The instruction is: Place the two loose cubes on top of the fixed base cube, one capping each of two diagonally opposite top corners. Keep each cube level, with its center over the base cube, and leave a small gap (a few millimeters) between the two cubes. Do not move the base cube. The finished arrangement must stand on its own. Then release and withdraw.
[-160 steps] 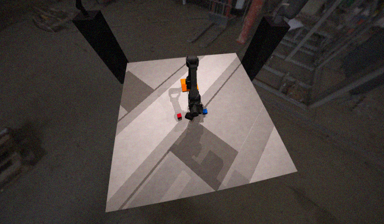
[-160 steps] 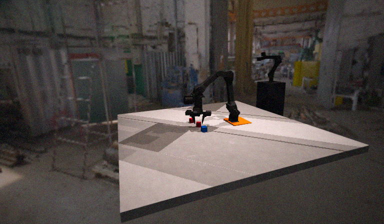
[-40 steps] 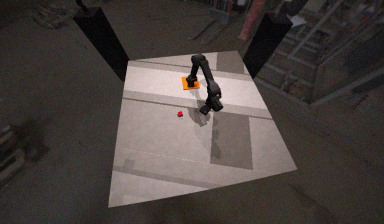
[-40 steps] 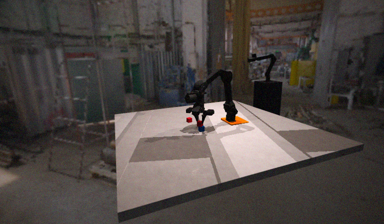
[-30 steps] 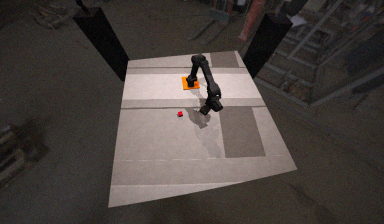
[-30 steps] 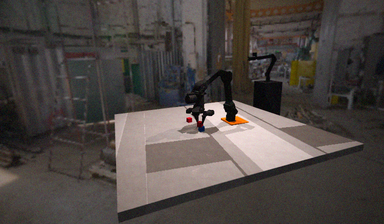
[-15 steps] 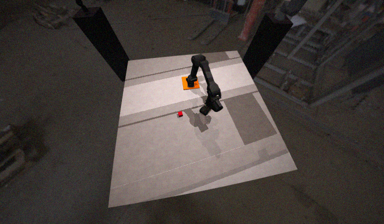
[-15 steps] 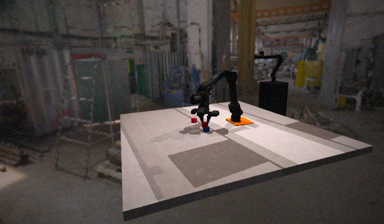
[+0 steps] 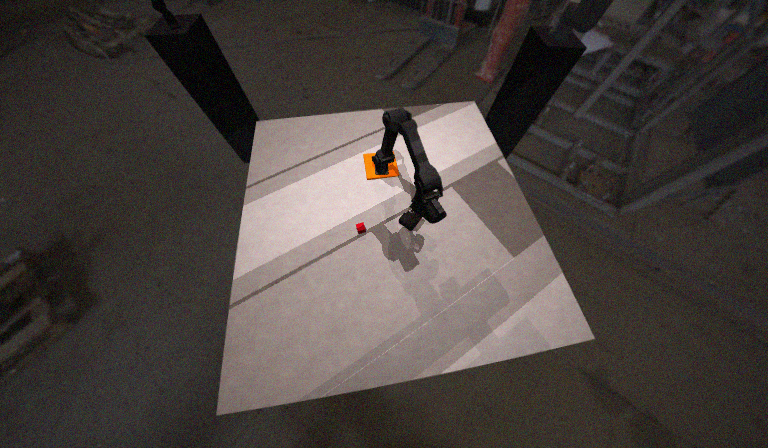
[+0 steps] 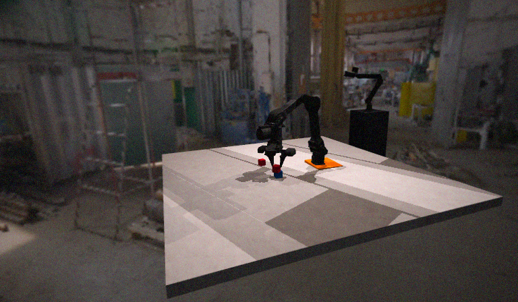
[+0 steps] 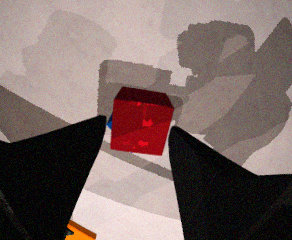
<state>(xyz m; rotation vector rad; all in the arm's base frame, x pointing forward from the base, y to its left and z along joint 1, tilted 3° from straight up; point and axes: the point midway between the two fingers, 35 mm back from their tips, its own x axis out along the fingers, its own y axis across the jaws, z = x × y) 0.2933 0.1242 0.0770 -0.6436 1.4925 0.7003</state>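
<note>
The red cube is 10 mm below my gripper tip. From my gripper tip the other things lie so: blue base cube: 40 mm below, 10 mm to the right, 10 mm behind.
</note>
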